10 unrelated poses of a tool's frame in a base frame.
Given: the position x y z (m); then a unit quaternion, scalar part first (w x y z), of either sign.
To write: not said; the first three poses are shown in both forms.
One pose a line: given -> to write
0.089, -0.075, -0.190, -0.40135, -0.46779, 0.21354, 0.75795 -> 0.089, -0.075, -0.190, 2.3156, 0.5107, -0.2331, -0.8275
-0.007, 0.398, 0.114, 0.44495, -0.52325, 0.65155, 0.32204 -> -0.007, 0.398, 0.114, 2.2194, -0.5843, 0.7275, 0.3596
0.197, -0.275, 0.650, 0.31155, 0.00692, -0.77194, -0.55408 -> 0.197, -0.275, 0.650, 2.5079, 0.0073, -0.8124, -0.5831
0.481, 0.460, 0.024, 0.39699, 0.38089, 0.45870, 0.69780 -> 0.481, 0.460, 0.024, 2.3251, 0.4150, 0.4998, 0.7603
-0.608, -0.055, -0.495, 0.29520, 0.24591, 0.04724, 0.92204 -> -0.608, -0.055, -0.495, 2.5423, 0.2574, 0.0494, 0.9650
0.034, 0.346, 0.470, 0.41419, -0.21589, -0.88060, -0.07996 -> 0.034, 0.346, 0.470, 2.2875, -0.2372, -0.9675, -0.0878
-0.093, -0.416, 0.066, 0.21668, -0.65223, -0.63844, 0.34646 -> -0.093, -0.416, 0.066, 2.7048, -0.6681, -0.6540, 0.3549
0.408, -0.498, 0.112, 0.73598, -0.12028, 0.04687, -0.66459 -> 0.408, -0.498, 0.112, 1.4874, -0.1777, 0.0692, -0.9817
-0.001, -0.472, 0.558, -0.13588, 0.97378, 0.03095, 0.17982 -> -0.001, -0.472, 0.558, 2.8690, -0.9829, -0.0312, -0.1815
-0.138, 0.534, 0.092, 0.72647, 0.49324, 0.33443, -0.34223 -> -0.138, 0.534, 0.092, 1.5153, 0.7177, 0.4867, -0.4980
